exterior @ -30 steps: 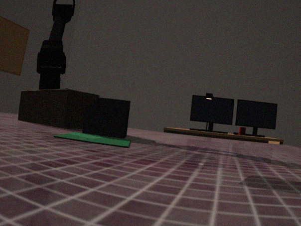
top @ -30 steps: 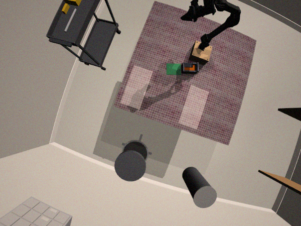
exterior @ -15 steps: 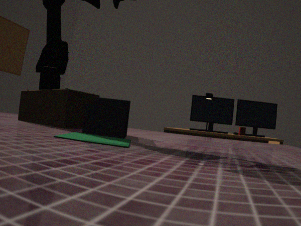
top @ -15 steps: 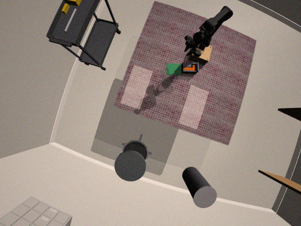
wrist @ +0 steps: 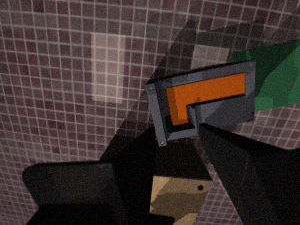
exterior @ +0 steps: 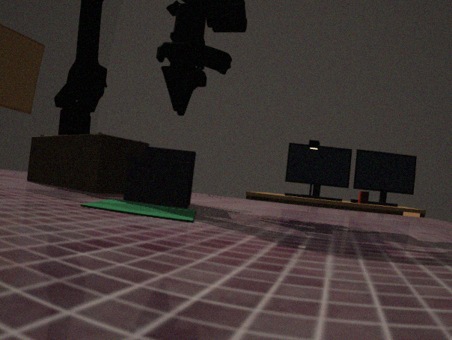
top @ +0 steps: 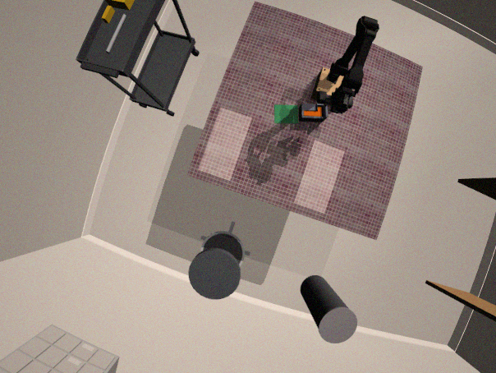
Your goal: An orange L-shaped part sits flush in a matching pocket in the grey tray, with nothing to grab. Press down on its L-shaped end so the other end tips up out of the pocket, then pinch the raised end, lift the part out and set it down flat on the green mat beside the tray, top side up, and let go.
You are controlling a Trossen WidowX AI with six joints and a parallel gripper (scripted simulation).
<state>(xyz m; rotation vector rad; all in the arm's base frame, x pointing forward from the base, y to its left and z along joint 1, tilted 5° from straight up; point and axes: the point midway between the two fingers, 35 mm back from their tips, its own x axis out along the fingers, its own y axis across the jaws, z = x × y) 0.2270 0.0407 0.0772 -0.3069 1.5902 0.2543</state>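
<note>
Now: the orange L-shaped part 10 mm ahead of my gripper tip, 40 mm to the right of it and 100 mm below it. From my gripper tip the other things lie so: green mat 90 mm ahead, 190 mm to the right, 170 mm below.
</note>
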